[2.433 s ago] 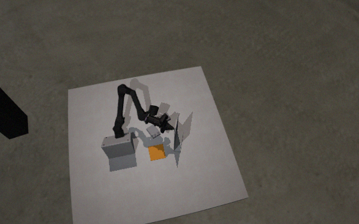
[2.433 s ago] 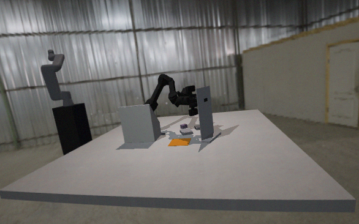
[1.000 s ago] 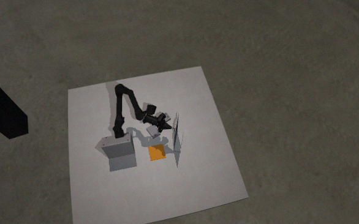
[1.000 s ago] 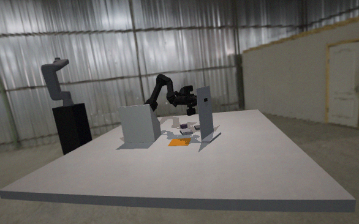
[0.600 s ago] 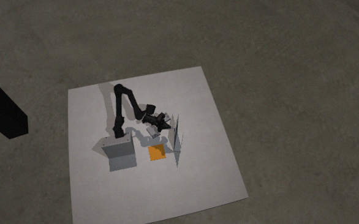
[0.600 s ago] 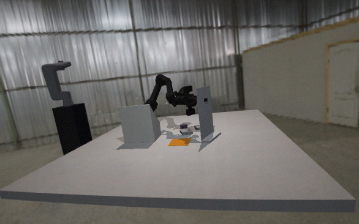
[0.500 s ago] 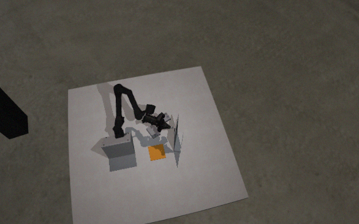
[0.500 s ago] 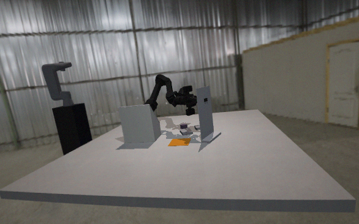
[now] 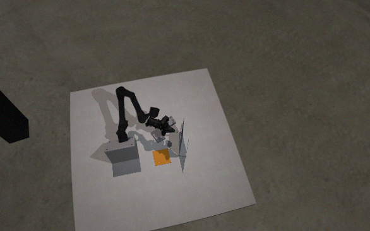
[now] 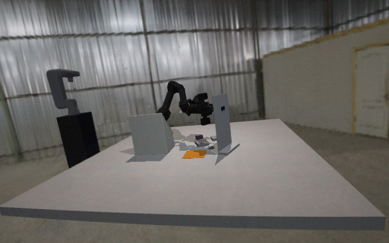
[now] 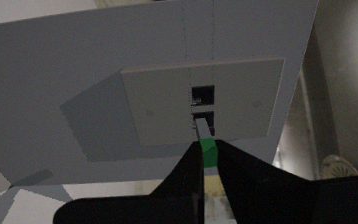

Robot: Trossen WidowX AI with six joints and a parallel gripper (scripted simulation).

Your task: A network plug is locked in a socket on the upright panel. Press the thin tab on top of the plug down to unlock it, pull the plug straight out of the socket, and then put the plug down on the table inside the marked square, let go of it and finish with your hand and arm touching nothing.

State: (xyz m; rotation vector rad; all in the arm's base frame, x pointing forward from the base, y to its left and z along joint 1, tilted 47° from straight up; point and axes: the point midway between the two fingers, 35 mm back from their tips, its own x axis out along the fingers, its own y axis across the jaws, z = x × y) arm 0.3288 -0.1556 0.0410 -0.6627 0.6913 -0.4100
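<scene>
Right now my gripper tip is 130 mm past the marked orange square, 70 mm to the left of it and 230 mm above it. From my gripper tip the other things lie so: upright panel: 50 mm ahead, 30 mm to the right, 90 mm below; then plug: 10 mm ahead; then small purple block: 120 mm behind, 250 mm to the left, 220 mm below.
</scene>
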